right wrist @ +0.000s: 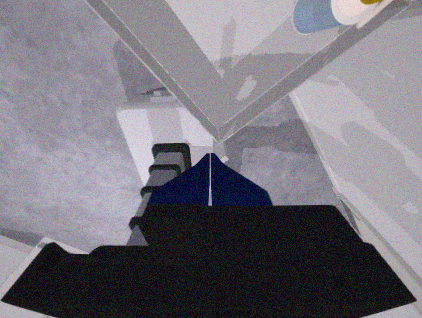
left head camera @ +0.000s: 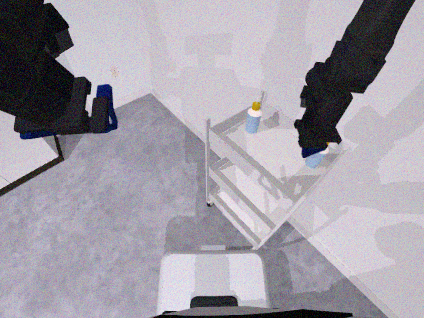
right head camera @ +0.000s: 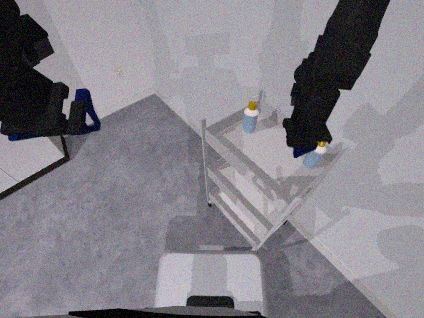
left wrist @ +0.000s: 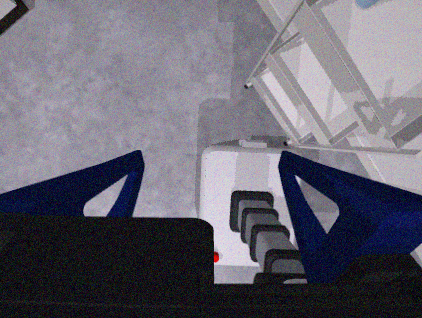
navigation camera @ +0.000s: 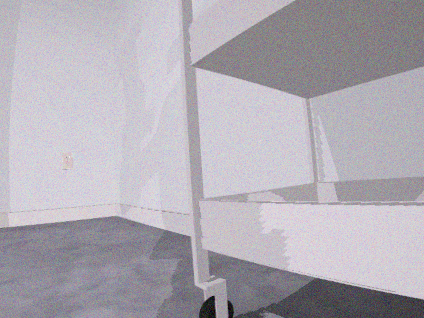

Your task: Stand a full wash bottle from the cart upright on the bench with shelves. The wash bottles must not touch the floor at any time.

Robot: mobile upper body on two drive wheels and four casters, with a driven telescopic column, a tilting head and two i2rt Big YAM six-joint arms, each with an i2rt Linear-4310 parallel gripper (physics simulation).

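Frame: origin at the left arm's base, x ahead, y left, z up, level; millimetres.
Where they show: left gripper, fingertip midpoint: (left head camera: 90, 127) (right head camera: 76, 128) (left wrist: 211, 158); right gripper, fingertip midpoint: (right wrist: 210, 159) (left head camera: 303, 156) (right head camera: 294, 156).
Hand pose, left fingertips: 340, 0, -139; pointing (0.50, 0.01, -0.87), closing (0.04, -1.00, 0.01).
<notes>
After its pixels a point has its place, as x, y, z.
One wash bottle (left head camera: 253, 122) @(721, -389, -466) (right head camera: 250, 121) @(720, -390, -463), blue below with white shoulders and a yellow cap, stands near the far corner of the cart (left head camera: 208, 165) @(682, -201, -718) (right head camera: 204, 165) @(678, -190, -713) (navigation camera: 194, 150) @(681, -200, -930). A second similar bottle (left head camera: 314, 160) @(532, -607, -482) (right head camera: 313, 159) @(531, -609, -473) (right wrist: 315, 16) @(540, -599, -468) stands on the cart's top at the right, partly hidden by my right gripper in the head views. My right gripper (left head camera: 312, 151) @(418, -455, -314) (right head camera: 301, 152) @(418, -455, -314) (right wrist: 210, 159) @(418, -455, -314) is shut and empty, above the cart beside this bottle. My left gripper (left head camera: 70, 133) (right head camera: 54, 134) (left wrist: 211, 158) @(340, 0, -139) is open and empty, left of the cart.
A white surface with a dark edge (left head camera: 31, 176) @(881, 1371, -1177) (right head camera: 35, 175) @(870, 1386, -1155) shows at the lower left; whether it is the shelved bench I cannot tell. Walls stand behind and right of the cart. My white base (left head camera: 175, 280) @(172, -46, -939) (left wrist: 220, 170) @(202, -60, -939) is close to the cart's near corner.
</notes>
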